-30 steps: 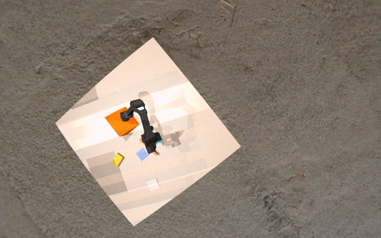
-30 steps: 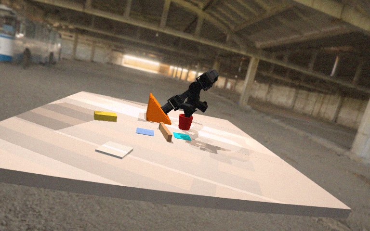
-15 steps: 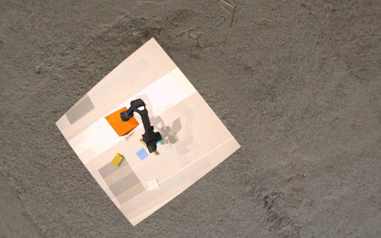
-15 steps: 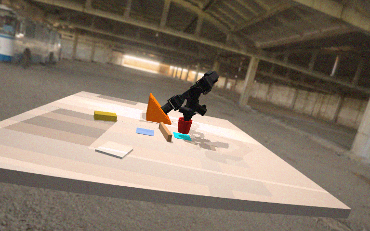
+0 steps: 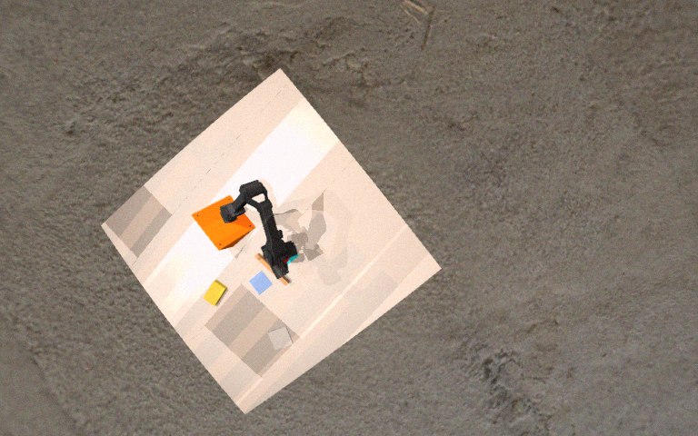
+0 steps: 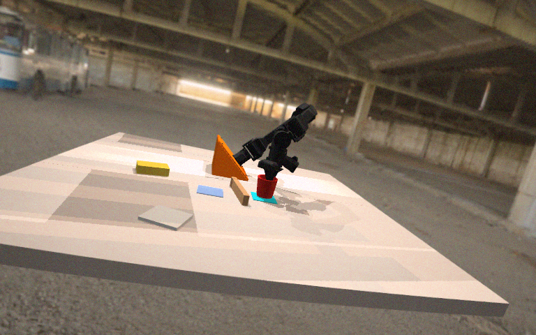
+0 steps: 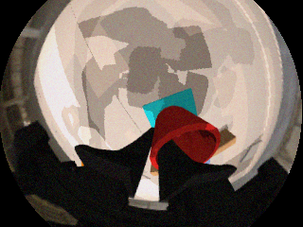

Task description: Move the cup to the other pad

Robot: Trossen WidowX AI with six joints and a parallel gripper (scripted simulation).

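Right now the wooden block is 6 cm ahead of my gripper tip, 11 cm to the right of it and 4 cm below it. Round my gripper tip: red cup: 3 cm ahead, 1 cm to the right; yellow block: 1 cm ahead, 43 cm to the right, 3 cm below; light blue pad: 9 cm ahead, 20 cm to the right, 5 cm below.
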